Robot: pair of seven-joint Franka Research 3 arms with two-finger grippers.
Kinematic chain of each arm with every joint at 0, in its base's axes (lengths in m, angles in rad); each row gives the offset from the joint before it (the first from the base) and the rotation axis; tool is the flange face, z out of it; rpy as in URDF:
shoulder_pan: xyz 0 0 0.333 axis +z
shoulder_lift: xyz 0 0 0 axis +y
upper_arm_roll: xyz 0 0 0.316 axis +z
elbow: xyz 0.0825 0 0 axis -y
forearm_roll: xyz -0.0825 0 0.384 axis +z
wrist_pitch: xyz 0 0 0 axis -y
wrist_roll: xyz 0.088 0 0 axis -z
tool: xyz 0 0 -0.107 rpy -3.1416 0 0
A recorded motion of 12 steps. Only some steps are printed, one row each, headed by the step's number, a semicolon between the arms.
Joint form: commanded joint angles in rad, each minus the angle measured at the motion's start. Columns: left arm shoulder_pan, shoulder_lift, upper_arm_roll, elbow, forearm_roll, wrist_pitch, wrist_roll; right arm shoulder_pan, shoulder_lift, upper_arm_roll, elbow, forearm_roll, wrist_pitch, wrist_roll.
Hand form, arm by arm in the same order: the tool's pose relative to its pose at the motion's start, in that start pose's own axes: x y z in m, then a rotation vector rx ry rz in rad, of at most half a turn. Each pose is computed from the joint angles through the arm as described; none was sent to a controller.
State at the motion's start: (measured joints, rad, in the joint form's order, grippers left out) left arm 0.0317 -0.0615 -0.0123 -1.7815 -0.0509 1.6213 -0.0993; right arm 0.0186 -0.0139 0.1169 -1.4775 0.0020 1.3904 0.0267
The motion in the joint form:
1: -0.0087 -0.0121 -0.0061 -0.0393 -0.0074 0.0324 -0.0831; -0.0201 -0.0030 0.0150 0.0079 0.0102 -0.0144 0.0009
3: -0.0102 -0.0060 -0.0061 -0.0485 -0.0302 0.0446 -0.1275; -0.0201 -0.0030 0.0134 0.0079 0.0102 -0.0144 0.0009
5: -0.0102 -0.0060 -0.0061 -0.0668 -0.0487 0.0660 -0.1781; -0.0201 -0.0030 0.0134 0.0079 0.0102 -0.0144 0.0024
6: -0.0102 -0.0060 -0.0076 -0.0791 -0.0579 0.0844 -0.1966; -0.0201 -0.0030 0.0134 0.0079 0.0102 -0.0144 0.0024
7: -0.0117 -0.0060 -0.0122 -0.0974 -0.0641 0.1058 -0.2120; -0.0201 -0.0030 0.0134 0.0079 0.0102 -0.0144 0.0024
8: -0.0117 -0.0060 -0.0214 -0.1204 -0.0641 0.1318 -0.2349; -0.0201 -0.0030 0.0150 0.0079 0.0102 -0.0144 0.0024
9: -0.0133 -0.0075 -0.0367 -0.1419 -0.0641 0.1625 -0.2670; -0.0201 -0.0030 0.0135 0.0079 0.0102 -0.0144 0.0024
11: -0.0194 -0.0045 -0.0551 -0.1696 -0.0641 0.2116 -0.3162; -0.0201 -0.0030 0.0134 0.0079 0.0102 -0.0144 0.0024
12: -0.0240 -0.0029 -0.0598 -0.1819 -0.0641 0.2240 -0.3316; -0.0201 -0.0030 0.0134 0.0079 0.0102 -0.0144 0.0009
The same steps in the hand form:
1: -0.0028 0.0078 0.0102 -0.0058 0.0037 -0.0704; -0.0029 0.0013 -0.0038 0.0097 -0.0038 0.0041
3: -0.0007 0.0106 0.0166 -0.0277 -0.0034 -0.1164; -0.0029 0.0022 -0.0038 0.0098 -0.0038 0.0057
5: 0.0003 0.0120 0.0234 -0.0461 -0.0045 -0.1706; -0.0029 0.0022 -0.0038 0.0098 -0.0038 0.0072
6: 0.0013 0.0134 0.0276 -0.0558 -0.0008 -0.1901; -0.0029 0.0022 -0.0038 0.0098 -0.0038 0.0072
7: 0.0017 0.0167 0.0347 -0.0613 0.0003 -0.2025; -0.0029 0.0022 -0.0038 0.0098 -0.0038 0.0072
8: 0.0019 0.0210 0.0437 -0.0600 0.0023 -0.2190; -0.0029 0.0013 -0.0038 0.0097 -0.0038 0.0056
9: 0.0014 0.0294 0.0511 -0.0594 0.0112 -0.2370; -0.0029 0.0021 -0.0038 0.0098 -0.0038 0.0071
11: 0.0022 0.0417 0.0623 -0.0606 0.0267 -0.2659; -0.0029 0.0022 -0.0038 0.0098 -0.0038 0.0072
12: 0.0016 0.0461 0.0683 -0.0589 0.0245 -0.2736; -0.0029 0.0022 -0.0038 0.0098 -0.0038 0.0057

